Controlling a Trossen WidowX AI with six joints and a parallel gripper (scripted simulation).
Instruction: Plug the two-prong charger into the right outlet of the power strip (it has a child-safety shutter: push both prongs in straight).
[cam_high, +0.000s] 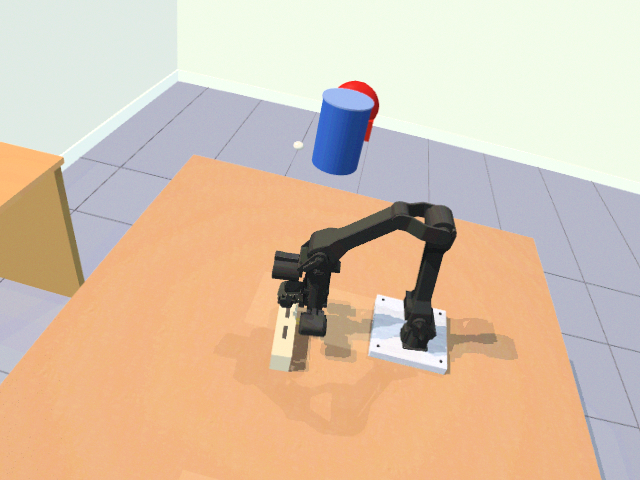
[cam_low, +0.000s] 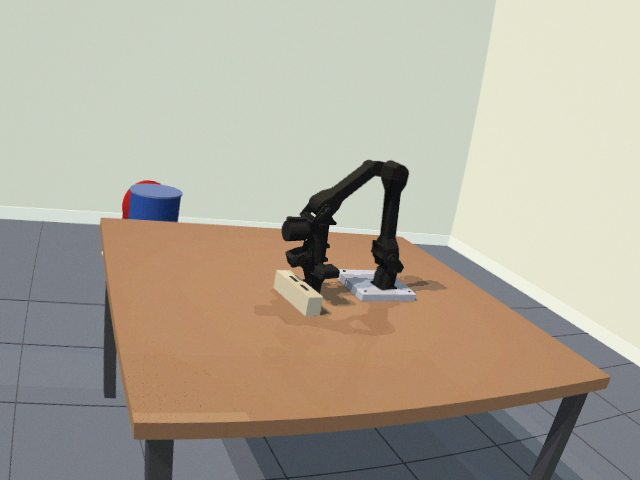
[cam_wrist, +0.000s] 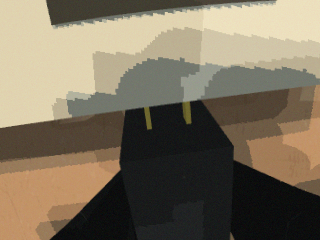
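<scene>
The black two-prong charger lies 2 cm ahead of my gripper tip and 1 cm above it.
</scene>
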